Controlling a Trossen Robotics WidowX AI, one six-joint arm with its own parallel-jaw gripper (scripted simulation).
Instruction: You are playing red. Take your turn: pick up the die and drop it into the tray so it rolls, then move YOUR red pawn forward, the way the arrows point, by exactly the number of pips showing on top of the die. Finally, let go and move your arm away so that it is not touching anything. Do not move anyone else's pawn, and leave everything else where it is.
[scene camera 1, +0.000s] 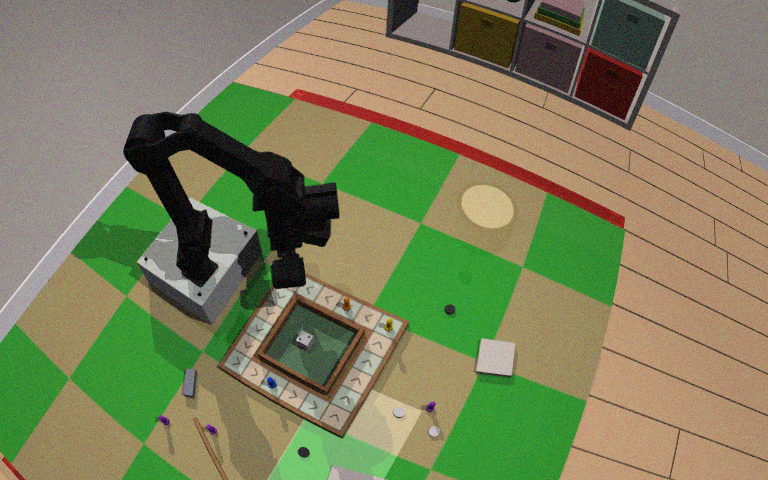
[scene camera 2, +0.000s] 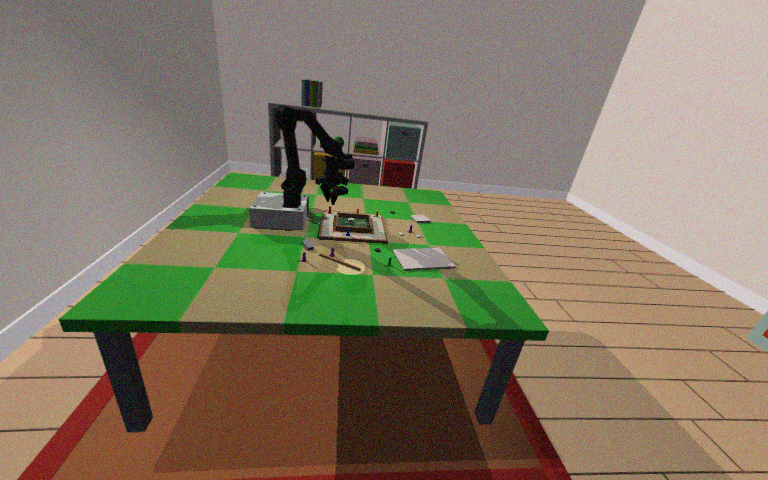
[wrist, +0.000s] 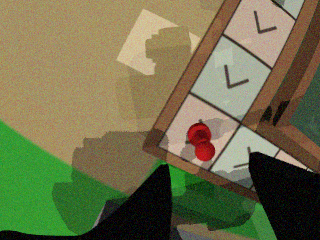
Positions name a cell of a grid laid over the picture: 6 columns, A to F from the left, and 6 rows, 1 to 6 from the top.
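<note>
I can see my gripper (scene camera 1: C4), and it is visible in the wrist view (wrist: D5) too. There is a red pawn (wrist: D4) as well; scene camera 1 does not show it, since it is hidden by my gripper. A white tile (scene camera 1: D5) is here, while in the wrist view it is out of frame. I also see a green tray (scene camera 1: C5).
</note>
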